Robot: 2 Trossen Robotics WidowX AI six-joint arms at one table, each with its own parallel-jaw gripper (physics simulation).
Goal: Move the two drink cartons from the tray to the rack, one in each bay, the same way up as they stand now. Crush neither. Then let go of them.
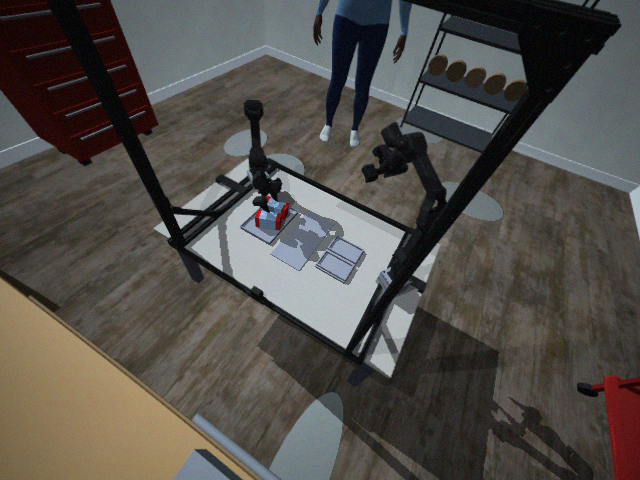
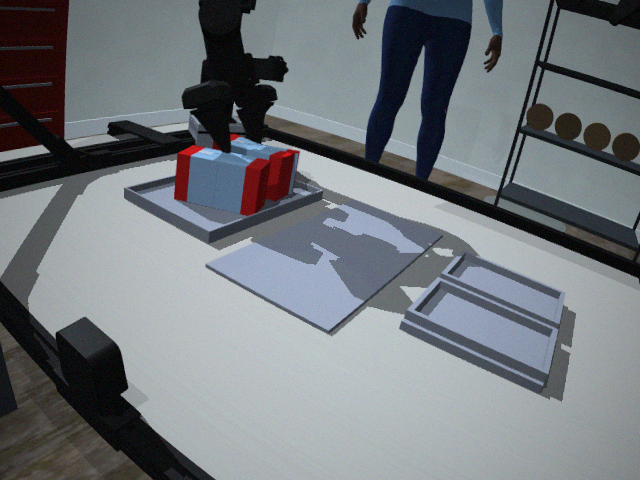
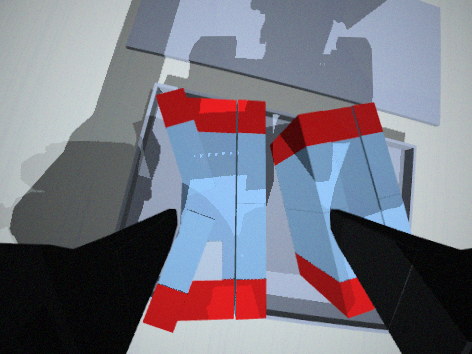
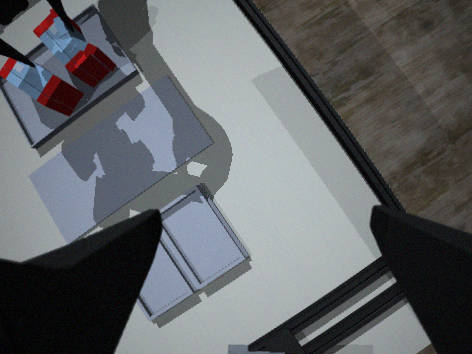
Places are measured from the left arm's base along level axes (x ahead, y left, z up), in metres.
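Pixels of known places: left gripper, fingertip midpoint: (image 1: pixel 272 206) (image 2: pixel 243 150) (image 3: pixel 253 216) (image 4: pixel 53 48); right gripper, fingertip midpoint: (image 1: pixel 375 179) (image 2: pixel 594 15) (image 4: pixel 265 218).
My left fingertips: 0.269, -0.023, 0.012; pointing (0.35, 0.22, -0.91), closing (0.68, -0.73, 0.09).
Behind a point stands the place of what it marks, as x, y, z.
Two blue cartons with red ends lie side by side in the grey tray (image 1: pixel 253 229) {0.322, -0.147, -0.050} (image 2: pixel 209 232) {0.434, -0.107, -0.041} (image 3: pixel 412 175) {0.407, -0.122, -0.040}: the near carton (image 1: pixel 267 221) {0.343, -0.080, 0.005} (image 2: pixel 217 178) {0.343, -0.079, -0.006} (image 3: pixel 320 200) {0.302, -0.045, 0.017} (image 4: pixel 32 82) {0.330, -0.058, 0.017} and the far carton (image 1: pixel 279 205) {0.277, 0.010, 0.018} (image 2: pixel 281 175) {0.317, 0.024, -0.010} (image 3: pixel 250 165) {0.288, -0.001, 0.018} (image 4: pixel 67 47) {0.274, 0.008, 0.018}. They stand slightly askew to each other. My left gripper (image 1: pixel 270 202) {0.269, -0.023, 0.012} (image 2: pixel 241 144) {0.269, -0.023, 0.012} (image 3: pixel 253 216) {0.269, -0.023, 0.012} (image 4: pixel 53 48) {0.269, -0.023, 0.012} is open over them, one finger at the far carton's outer side, the other over the near carton's top; its exact height is unclear. My right gripper (image 1: pixel 369 164) (image 4: pixel 265 218) {0.542, 0.319, 0.317} is open and high. The two-bay rack (image 1: pixel 341 255) {0.635, 0.179, -0.038} (image 2: pixel 475 356) {0.702, 0.082, -0.047} (image 4: pixel 181 257) {0.644, 0.189, -0.036} is empty.
A flat grey panel (image 1: pixel 297 250) (image 2: pixel 289 281) (image 3: pixel 405 65) (image 4: pixel 120 185) lies between tray and rack. A black frame (image 2: pixel 454 196) {0.306, 0.389, -0.042} (image 4: pixel 320 105) {0.386, 0.443, -0.036} borders the table. A black block (image 2: pixel 90 356) {0.682, -0.249, -0.002} sits on its near rail. A person (image 1: pixel 356 67) stands behind the table.
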